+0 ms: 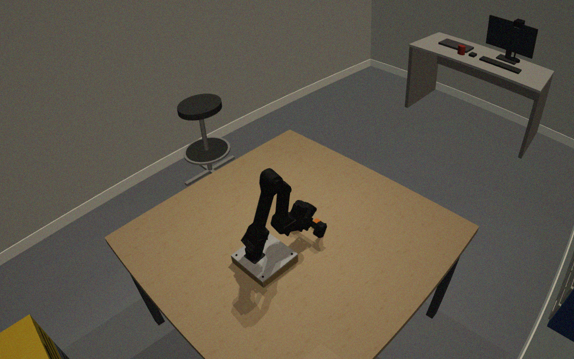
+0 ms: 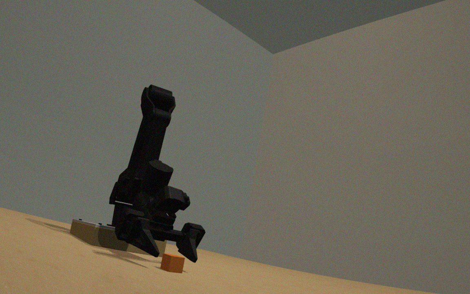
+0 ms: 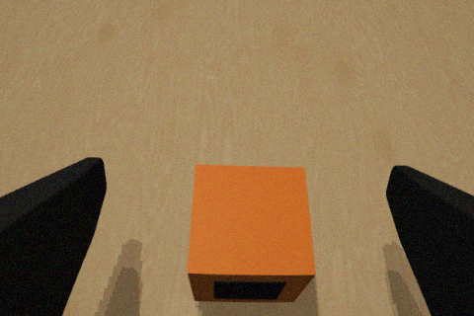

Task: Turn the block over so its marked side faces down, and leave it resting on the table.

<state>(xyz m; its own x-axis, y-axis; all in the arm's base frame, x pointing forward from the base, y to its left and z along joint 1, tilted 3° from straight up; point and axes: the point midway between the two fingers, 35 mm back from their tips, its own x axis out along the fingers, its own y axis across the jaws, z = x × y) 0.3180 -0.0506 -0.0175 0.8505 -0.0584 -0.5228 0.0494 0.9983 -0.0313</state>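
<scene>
Now: the orange block 20 mm behind my gripper tip and 10 mm below it.
</scene>
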